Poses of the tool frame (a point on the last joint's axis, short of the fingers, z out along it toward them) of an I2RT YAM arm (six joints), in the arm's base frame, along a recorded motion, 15 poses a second.
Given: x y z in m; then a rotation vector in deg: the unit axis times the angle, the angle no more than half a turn.
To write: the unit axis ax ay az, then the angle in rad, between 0 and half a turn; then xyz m. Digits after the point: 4 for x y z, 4 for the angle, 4 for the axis.
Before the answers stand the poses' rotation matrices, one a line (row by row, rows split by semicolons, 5 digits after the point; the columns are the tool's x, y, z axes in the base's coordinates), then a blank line. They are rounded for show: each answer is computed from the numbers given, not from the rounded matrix.
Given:
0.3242, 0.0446, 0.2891, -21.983, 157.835, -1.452
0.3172, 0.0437, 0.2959, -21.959, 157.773, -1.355
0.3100, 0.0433, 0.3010, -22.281, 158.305, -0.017
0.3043, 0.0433, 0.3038, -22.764, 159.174, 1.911
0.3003, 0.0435, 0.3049, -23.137, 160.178, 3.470
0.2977, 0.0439, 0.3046, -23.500, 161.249, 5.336
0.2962, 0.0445, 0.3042, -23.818, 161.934, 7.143
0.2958, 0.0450, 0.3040, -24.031, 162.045, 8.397
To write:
-0.89901 -0.26126 0.35146; -0.26768 0.96300 0.03114; -0.34659 -0.06608 -0.93568
-0.89866 -0.26123 0.35236; -0.26725 0.96308 0.03242; -0.34783 -0.06503 -0.93530
-0.90122 -0.26756 0.34090; -0.26763 0.96234 0.04777; -0.34084 -0.04818 -0.93889
-0.90544 -0.27637 0.32218; -0.26856 0.96076 0.06942; -0.32872 -0.02367 -0.94413
-0.91055 -0.28251 0.30181; -0.26917 0.95926 0.08583; -0.31376 -0.00309 -0.94950
-0.91586 -0.28845 0.27927; -0.26936 0.95726 0.10538; -0.29773 0.02128 -0.95441
-0.91901 -0.29385 0.26280; -0.26957 0.95484 0.12497; -0.28765 0.04400 -0.95672
-0.91932 -0.29795 0.25705; -0.26979 0.95276 0.13949; -0.28647 0.05889 -0.95628

-0.1379, 0.9904, -0.0091, 2.7814, 0.3242, 0.0446, 0.2891
-0.1378, 0.9904, -0.0085, 2.7803, 0.3172, 0.0437, 0.2959
-0.1394, 0.9902, -0.0001, 2.7902, 0.3100, 0.0433, 0.3010
-0.1416, 0.9899, 0.0119, 2.8066, 0.3043, 0.0433, 0.3038
-0.1429, 0.9895, 0.0214, 2.8253, 0.3003, 0.0435, 0.3049
-0.1441, 0.9890, 0.0327, 2.8456, 0.2977, 0.0439, 0.3046
-0.1454, 0.9884, 0.0436, 2.8594, 0.2962, 0.0445, 0.3042
-0.1465, 0.9879, 0.0512, 2.8629, 0.2958, 0.0450, 0.3040

